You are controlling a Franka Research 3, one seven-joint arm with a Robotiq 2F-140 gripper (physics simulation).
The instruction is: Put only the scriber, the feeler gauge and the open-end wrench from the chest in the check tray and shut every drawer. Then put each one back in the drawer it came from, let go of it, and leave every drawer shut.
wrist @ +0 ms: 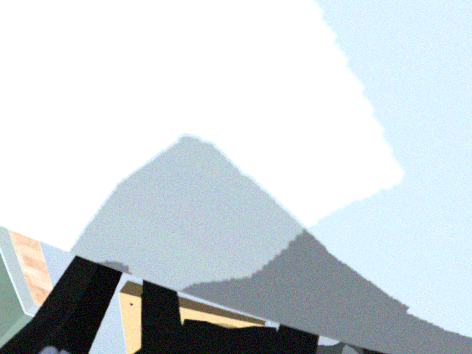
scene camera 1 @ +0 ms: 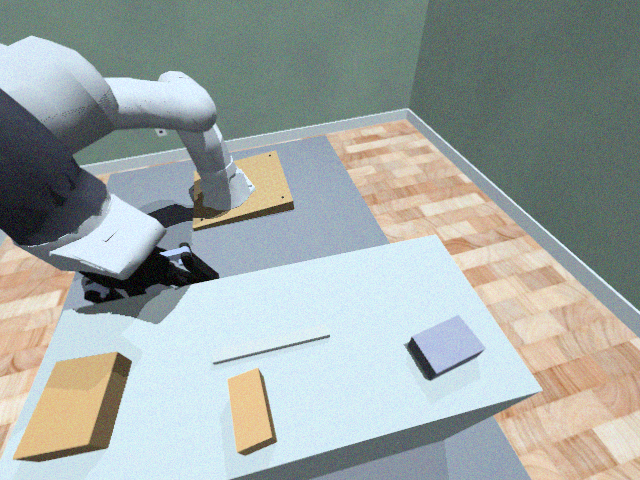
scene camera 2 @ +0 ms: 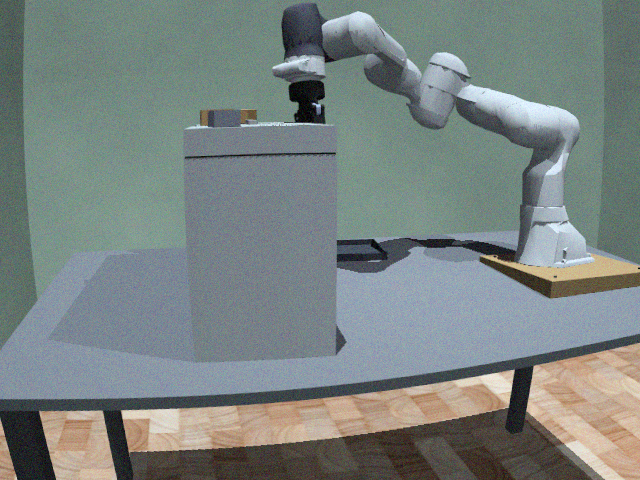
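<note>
The pale chest (scene camera 1: 335,289) (scene camera 2: 258,248) stands on the grey table (scene camera 2: 439,320). Its drawer fronts are hidden in both scene views. My gripper (scene camera 1: 157,278) (scene camera 2: 309,114) is open with nothing between the fingers. It hangs low at the back left edge of the chest top, with the fingertips hidden behind that edge. In the wrist view only the black finger links (wrist: 159,316) show, close over the bright chest top (wrist: 228,76). The dark check tray (scene camera 2: 379,252) lies on the table between the chest and the arm's base. No scriber, feeler gauge or wrench is in sight.
On the chest top lie a large tan block (scene camera 1: 71,405) (scene camera 2: 207,117), a small tan block (scene camera 1: 250,410), a thin dark rod (scene camera 1: 270,350) and a lavender block (scene camera 1: 447,345) (scene camera 2: 223,117). The arm's base stands on a tan plate (scene camera 1: 269,186) (scene camera 2: 573,276).
</note>
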